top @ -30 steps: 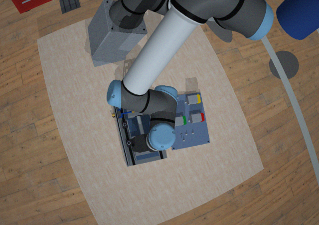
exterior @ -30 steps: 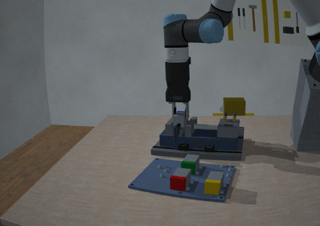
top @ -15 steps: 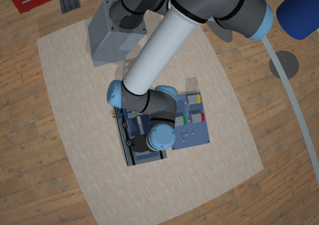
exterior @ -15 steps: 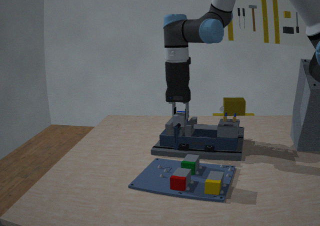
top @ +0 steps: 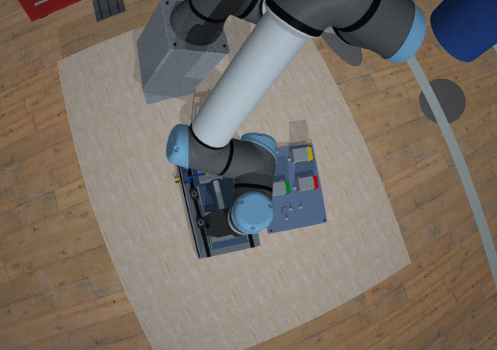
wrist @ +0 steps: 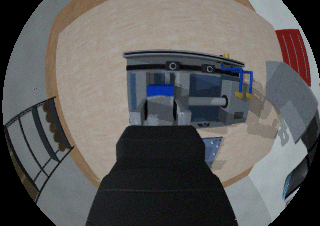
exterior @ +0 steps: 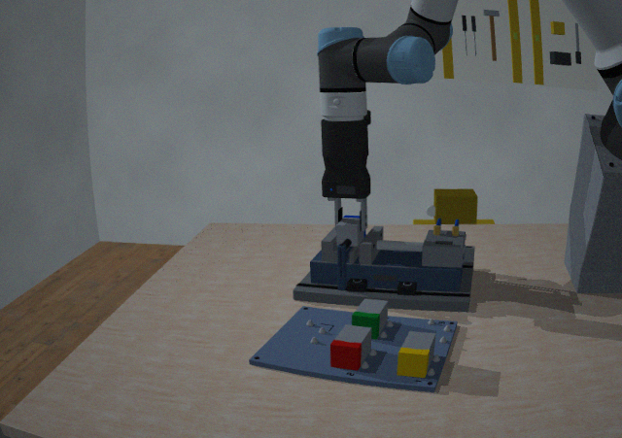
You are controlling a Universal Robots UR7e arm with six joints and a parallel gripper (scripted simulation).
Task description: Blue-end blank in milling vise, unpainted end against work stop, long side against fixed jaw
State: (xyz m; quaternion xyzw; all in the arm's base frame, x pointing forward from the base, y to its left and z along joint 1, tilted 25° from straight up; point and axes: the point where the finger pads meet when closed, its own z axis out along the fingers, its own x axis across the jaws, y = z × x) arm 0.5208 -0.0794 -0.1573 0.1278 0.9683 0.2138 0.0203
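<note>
Now: hand 30 mm short of the fixed jaw, 10 mm to the left of it and 40 mm above it. From my hand the other things lie so: milling vise 70 mm behind, 20 mm to the left, 80 mm below; blue plate 20 mm behind, 240 mm to the left, 120 mm below; green-ended blank 30 mm behind, 190 mm to the left, 100 mm below.
</note>
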